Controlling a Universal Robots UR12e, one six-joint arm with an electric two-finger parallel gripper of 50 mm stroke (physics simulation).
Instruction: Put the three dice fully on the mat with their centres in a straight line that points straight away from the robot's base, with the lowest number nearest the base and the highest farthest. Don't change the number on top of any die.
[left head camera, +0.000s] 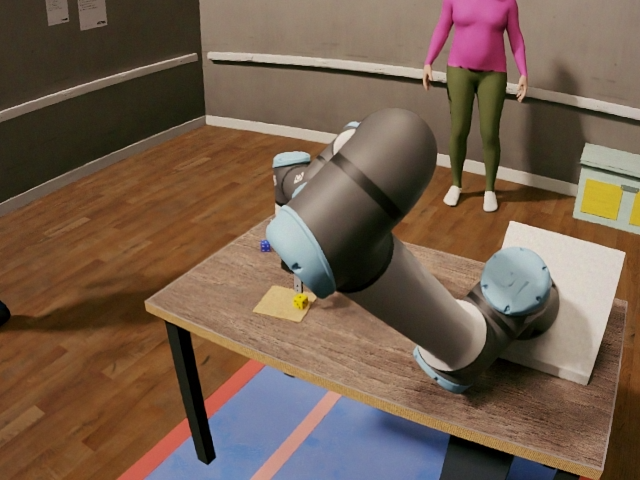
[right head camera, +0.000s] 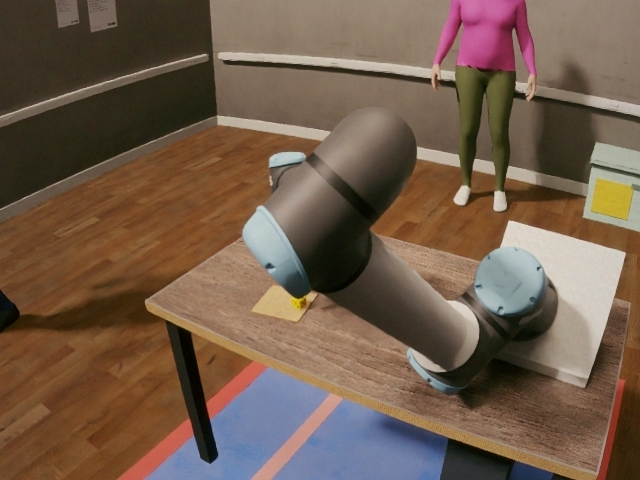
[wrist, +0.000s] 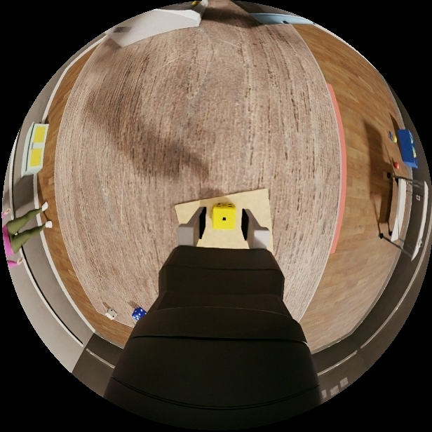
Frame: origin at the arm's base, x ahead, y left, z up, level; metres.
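Seen in the pictures: gripper, between the fingertips: (left head camera: 303, 288).
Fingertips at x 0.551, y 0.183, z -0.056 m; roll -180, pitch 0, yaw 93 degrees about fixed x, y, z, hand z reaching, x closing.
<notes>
A point is followed by its place in that frame.
The yellow die (left head camera: 300, 301) {z -0.091, x 0.552, y 0.198 m} (right head camera: 298, 302) {z -0.094, x 0.551, y 0.198 m} (wrist: 224, 218) sits on the tan mat (left head camera: 276, 305) {z -0.118, x 0.618, y 0.221 m} (right head camera: 272, 305) {z -0.118, x 0.623, y 0.226 m} (wrist: 261, 202), near the mat's edge on the robot base side, with one pip on top. My gripper (wrist: 223, 217) is open and above the yellow die, a finger on either side of it in the wrist view with gaps. In the left head view a finger shows just above and behind the die. The blue die (left head camera: 265, 245) {z -0.097, x 0.842, y 0.006 m} (wrist: 139, 314) lies off the mat near the table's far edge. The white die (wrist: 111, 313) lies beside it; the head views hide it.
The arm crosses over the wooden table (left head camera: 206, 289) {z -0.122, x 0.841, y 0.278 m} (right head camera: 206, 289) {z -0.122, x 0.839, y 0.279 m} (wrist: 240, 125) and hides part of it. A white slab (left head camera: 568, 289) {z 0.049, x -0.101, y -0.049 m} (right head camera: 568, 289) {z 0.051, x -0.104, y -0.052 m} lies at the table's right part, beside the arm's base. A person (left head camera: 478, 103) (right head camera: 485, 103) stands beyond the table.
</notes>
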